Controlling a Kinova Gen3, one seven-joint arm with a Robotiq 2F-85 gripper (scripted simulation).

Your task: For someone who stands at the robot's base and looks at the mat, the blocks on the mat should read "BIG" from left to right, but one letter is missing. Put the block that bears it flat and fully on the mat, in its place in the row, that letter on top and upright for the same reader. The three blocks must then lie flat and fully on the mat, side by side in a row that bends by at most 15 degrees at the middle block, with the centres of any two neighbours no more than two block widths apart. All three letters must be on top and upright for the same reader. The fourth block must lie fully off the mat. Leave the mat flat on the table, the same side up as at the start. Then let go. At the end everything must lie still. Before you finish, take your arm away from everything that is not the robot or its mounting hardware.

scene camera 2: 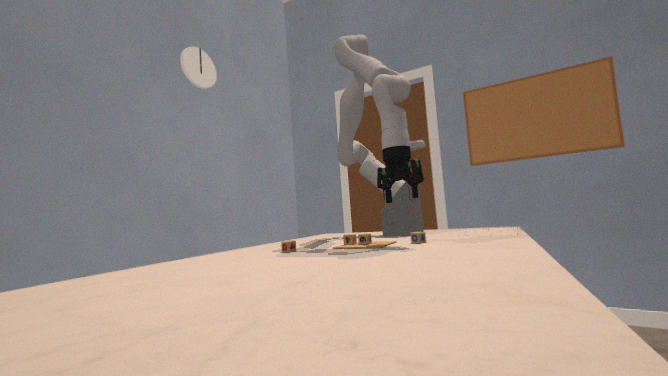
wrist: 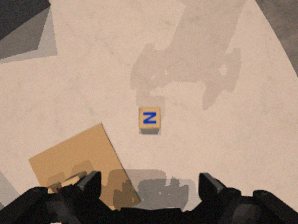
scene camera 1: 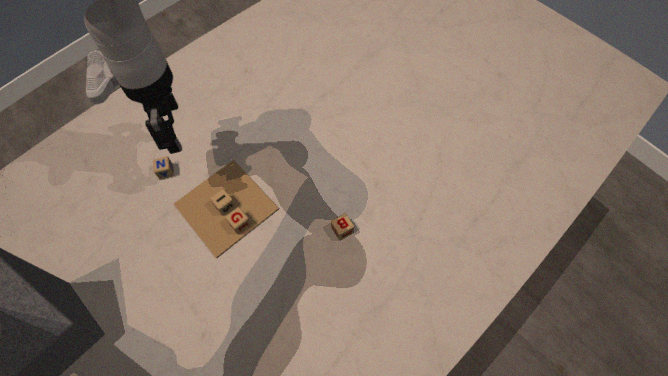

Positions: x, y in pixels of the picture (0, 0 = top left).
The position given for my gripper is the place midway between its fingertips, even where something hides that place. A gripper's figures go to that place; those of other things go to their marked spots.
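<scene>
Mat (wrist: 91, 150), 0.28 m from the lens. My gripper (wrist: 150, 183), 0.15 m from the lens.
</scene>
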